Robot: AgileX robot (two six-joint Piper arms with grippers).
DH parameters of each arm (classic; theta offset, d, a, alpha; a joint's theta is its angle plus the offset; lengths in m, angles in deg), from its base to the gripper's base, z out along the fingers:
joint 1: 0 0.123 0 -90
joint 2: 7.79 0 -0.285 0
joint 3: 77.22 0 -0.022 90
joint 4: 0 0.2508 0 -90
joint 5: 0 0 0.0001 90
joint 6: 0 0.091 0 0
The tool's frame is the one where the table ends.
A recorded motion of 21 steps. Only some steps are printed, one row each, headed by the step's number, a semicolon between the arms.
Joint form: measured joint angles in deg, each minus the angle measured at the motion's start. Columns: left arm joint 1, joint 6, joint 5, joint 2, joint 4, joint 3; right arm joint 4, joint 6, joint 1, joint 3, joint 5, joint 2.
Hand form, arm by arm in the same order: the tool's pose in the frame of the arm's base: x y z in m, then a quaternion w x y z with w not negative. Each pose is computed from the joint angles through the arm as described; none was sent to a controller.
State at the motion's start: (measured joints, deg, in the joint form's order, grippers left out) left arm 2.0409 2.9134 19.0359 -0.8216 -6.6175 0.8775; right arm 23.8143 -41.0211 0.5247 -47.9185 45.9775 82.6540
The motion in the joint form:
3: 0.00 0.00 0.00 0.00 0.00 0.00; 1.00 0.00 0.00 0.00 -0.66 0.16
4: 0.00 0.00 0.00 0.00 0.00 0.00; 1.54 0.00 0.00 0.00 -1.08 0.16
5: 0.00 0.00 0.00 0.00 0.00 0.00; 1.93 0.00 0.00 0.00 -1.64 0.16
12: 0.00 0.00 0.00 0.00 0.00 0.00; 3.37 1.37 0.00 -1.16 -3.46 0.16
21: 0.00 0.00 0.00 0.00 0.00 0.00; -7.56 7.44 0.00 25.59 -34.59 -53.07
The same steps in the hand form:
3: 0.0534 -0.0015 0.1790 0.61545 -0.02545 0.78746 -0.02182; 0.2572 0.0295 0.2192 0.17699 -0.22179 0.95175 0.11690
4: 0.0534 -0.0015 0.1790 0.61545 -0.02545 0.78746 -0.02182; 0.2580 0.0299 0.2195 0.18129 -0.21806 0.95158 0.11869
5: 0.0534 -0.0015 0.1790 0.61545 -0.02545 0.78746 -0.02182; 0.2589 0.0300 0.2199 0.18630 -0.21487 0.95130 0.11894
12: 0.0534 -0.0015 0.1790 0.61545 -0.02545 0.78746 -0.02182; 0.2656 0.0306 0.2264 0.21100 -0.19316 0.95051 0.12125
21: 0.0534 -0.0015 0.1790 0.61545 -0.02545 0.78746 -0.02182; 0.1134 0.0061 0.2872 0.61717 -0.14056 0.77092 -0.07091

